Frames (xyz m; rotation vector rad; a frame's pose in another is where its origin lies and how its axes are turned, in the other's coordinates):
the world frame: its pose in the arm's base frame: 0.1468 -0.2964 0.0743 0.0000 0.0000 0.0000
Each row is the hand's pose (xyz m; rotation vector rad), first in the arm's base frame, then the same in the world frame.
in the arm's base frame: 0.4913 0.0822 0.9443 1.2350 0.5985 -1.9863
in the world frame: 0.3445 0.3786 0.8700 1.2350 0.5985 -1.9863
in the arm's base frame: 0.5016 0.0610 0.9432 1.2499 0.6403 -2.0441
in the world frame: 0.3548 0.3574 0.8689 1.2499 0.6403 -2.0441
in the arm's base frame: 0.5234 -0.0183 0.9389 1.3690 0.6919 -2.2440
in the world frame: 0.3766 0.2781 0.8646 1.3690 0.6919 -2.2440
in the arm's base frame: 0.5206 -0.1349 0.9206 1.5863 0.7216 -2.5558
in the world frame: 0.3738 0.1615 0.8463 1.5863 0.7216 -2.5558
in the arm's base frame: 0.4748 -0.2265 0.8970 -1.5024 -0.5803 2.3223
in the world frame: 0.3280 0.0699 0.8227 -1.5024 -0.5803 2.3223
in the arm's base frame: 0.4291 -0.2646 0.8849 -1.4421 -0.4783 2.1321
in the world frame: 0.2823 0.0318 0.8106 -1.4421 -0.4783 2.1321
